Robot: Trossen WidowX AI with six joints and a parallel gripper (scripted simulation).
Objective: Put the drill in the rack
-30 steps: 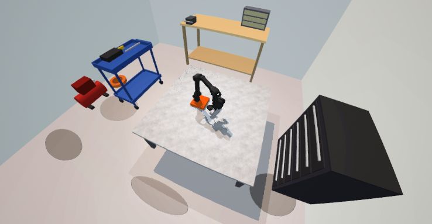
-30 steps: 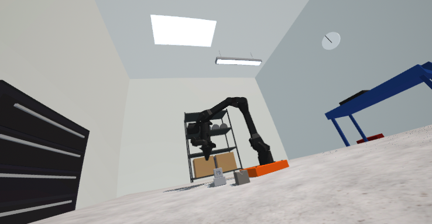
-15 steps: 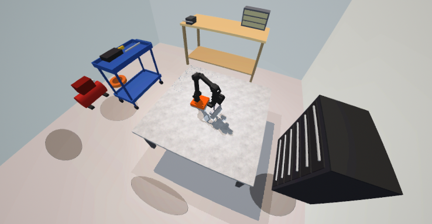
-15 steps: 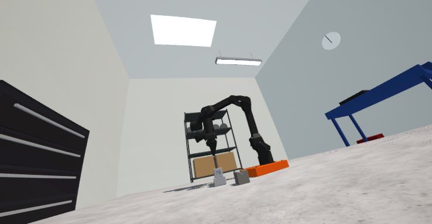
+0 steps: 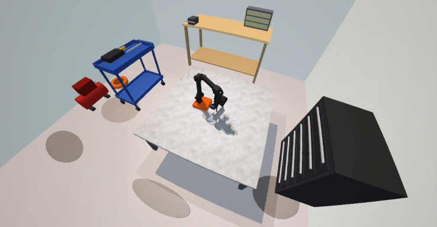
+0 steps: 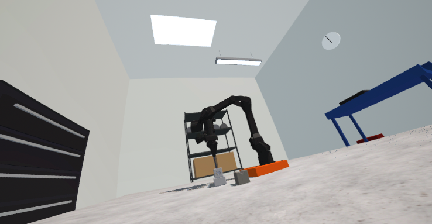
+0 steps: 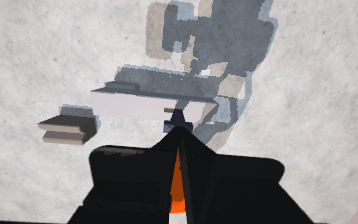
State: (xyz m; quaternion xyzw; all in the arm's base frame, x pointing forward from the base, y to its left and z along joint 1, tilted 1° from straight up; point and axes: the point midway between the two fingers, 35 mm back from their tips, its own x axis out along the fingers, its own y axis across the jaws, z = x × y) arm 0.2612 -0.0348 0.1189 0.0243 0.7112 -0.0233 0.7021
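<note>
Now: gripper tip 30 mm above the dark key. Also, from my gripper tip: drill (60 mm to the left, 80 mm below); rack (60 mm behind, 210 mm to the left, 100 mm below).
</note>
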